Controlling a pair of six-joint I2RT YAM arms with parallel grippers.
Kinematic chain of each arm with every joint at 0, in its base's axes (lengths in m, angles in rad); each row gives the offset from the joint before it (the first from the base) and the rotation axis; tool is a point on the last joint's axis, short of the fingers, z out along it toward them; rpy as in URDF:
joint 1: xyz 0 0 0.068 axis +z
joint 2: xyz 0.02 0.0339 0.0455 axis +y
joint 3: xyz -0.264 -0.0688 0 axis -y
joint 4: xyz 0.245 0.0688 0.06 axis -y
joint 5: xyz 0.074 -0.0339 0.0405 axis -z
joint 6: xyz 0.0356 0 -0.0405 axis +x
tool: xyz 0 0 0 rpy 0 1.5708 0
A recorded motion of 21 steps. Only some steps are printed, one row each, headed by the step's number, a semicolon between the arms.
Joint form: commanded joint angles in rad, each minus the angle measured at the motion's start. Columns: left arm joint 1, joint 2, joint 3, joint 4, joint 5, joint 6; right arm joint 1, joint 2, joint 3, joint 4, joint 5, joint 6.
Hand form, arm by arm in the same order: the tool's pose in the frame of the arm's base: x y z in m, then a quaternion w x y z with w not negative. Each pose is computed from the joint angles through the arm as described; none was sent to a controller.
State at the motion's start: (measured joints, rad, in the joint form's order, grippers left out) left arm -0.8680 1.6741 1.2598 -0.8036 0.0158 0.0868; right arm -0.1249 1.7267 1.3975 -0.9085 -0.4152 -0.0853
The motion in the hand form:
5: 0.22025 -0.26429 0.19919 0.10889 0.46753 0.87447 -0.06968; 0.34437 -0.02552 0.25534 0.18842 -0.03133 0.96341 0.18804
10: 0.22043 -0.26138 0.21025 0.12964 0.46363 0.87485 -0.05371; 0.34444 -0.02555 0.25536 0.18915 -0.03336 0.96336 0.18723
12: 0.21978 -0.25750 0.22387 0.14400 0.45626 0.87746 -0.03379; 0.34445 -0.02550 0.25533 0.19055 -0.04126 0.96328 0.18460
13: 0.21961 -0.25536 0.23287 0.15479 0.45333 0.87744 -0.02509; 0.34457 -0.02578 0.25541 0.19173 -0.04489 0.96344 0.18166
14: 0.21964 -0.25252 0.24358 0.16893 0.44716 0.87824 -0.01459; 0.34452 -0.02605 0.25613 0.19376 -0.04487 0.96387 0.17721
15: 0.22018 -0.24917 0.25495 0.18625 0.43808 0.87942 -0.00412; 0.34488 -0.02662 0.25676 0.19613 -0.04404 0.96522 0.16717
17: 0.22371 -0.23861 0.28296 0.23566 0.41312 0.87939 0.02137; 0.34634 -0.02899 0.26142 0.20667 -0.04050 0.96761 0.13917
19: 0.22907 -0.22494 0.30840 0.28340 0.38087 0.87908 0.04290; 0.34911 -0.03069 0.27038 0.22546 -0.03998 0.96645 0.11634
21: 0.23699 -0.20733 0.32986 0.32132 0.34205 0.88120 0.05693; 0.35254 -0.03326 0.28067 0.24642 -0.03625 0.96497 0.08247
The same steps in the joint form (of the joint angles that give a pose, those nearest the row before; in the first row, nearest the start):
5: -0.0031 0.0996 0.0054 -0.0038 0.0324 0.0179; 0.0084 -0.0122 0.0008 -0.0042 -0.0099 -0.0217
10: -0.0019 0.0717 0.0141 -0.0137 -0.0130 0.0176; 0.0084 -0.0122 0.0008 -0.0034 -0.0092 -0.0259
12: -0.0011 0.0443 0.0355 -0.0507 -0.0622 0.0099; 0.0088 -0.0122 0.0008 -0.0035 -0.0069 -0.0424
13: 0.0000 0.0271 0.0500 -0.0687 -0.0866 0.0099; 0.0084 -0.0122 0.0012 -0.0027 -0.0027 -0.0507
14: 0.0023 0.0069 0.0671 -0.0874 -0.1175 0.0061; 0.0084 -0.0145 0.0011 0.0000 0.0057 -0.0511
15: 0.0065 -0.0145 0.0847 -0.1015 -0.1511 0.0000; 0.0088 -0.0160 0.0019 0.0046 0.0256 -0.0511
17: 0.0267 -0.0667 0.1255 -0.1171 -0.2350 -0.0019; 0.0076 -0.0217 0.0122 0.0156 0.0793 -0.0500
19: 0.0599 -0.1145 0.1598 -0.1163 -0.3067 -0.0008; 0.0076 -0.0286 0.0344 0.0297 0.1198 -0.0503
21: 0.1121 -0.1545 0.1884 -0.1099 -0.3502 -0.0004; 0.0076 -0.0343 0.0614 0.0469 0.1823 -0.0504

